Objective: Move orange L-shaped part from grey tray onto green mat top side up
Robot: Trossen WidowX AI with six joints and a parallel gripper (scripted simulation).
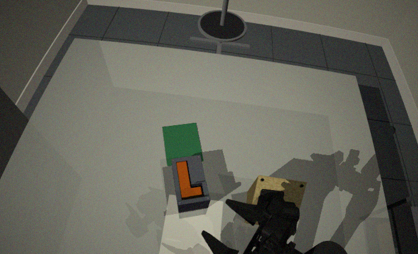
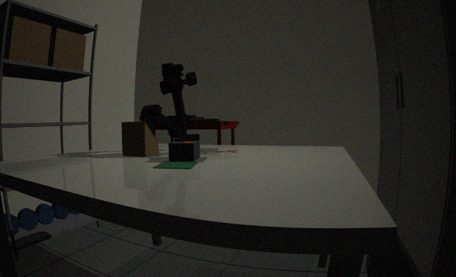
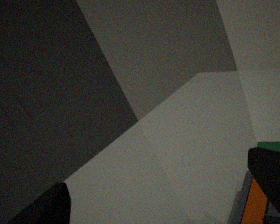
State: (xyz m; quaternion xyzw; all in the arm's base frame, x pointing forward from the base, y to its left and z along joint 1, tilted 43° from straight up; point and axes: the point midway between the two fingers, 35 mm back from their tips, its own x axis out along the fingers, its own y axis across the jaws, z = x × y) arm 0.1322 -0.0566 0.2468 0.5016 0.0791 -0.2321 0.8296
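The L-shaped part is 26 cm below my gripper tip, 14 cm to the right of it and 6 cm ahead of it. From my gripper tip the other things lie so: green mat 33 cm below, 30 cm to the right, 11 cm ahead.
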